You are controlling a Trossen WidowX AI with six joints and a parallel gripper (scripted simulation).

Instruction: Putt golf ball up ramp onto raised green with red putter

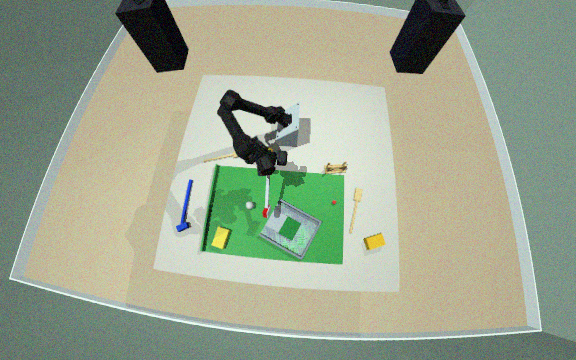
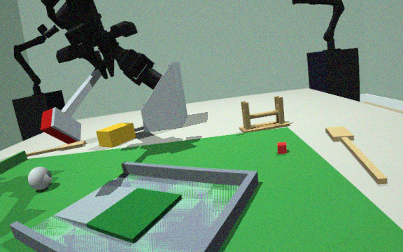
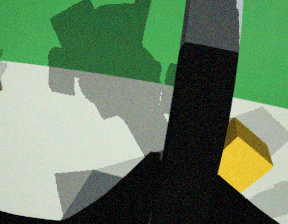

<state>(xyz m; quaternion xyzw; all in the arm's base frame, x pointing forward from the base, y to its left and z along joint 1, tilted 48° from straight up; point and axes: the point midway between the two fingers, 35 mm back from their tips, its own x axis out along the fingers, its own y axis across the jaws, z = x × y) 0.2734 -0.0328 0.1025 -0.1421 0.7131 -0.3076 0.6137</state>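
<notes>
Now: the red putter 12 cm ahead of my gripper tip, 1 cm to the right of it and 2 cm below it. Also, from my gripper tip: red cube (17 cm ahead, 32 cm to the left, 17 cm below); then wooden rack (2 cm behind, 35 cm to the left, 15 cm below); then white golf ball (17 cm ahead, 12 cm to the right, 16 cm below).
</notes>
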